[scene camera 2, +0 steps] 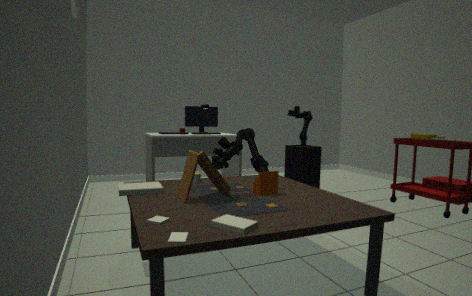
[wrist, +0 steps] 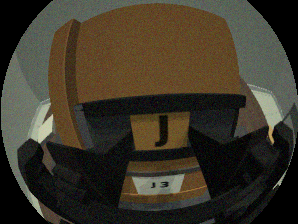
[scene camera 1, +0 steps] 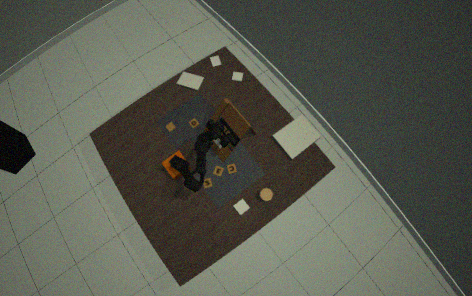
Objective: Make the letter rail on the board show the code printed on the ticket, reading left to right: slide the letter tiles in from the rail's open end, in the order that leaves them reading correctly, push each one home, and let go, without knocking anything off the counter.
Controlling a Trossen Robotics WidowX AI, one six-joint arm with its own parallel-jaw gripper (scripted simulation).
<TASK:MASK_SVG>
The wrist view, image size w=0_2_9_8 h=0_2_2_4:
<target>gripper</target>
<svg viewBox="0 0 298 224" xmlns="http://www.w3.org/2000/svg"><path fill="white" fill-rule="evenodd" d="M294 137L293 129L282 120L274 127L271 135L273 144L267 143L269 140L266 140L269 125L234 139L189 124L189 143L192 144L193 153L196 153L212 200L181 209L117 208L126 168L132 155L132 129L121 131L86 151L48 141L48 151L56 163L56 167L52 169L53 176L41 163L43 148L39 141L36 143L31 137L17 148L17 163L29 192L39 198L41 204L73 224L200 224L210 218L216 221L213 224L250 224L277 192L279 185L275 184L286 172L293 155Z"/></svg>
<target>tan letter tile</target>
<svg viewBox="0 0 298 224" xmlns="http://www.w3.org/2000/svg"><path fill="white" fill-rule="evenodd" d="M189 112L130 115L136 151L141 151L141 149L186 147L188 145Z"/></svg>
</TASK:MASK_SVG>
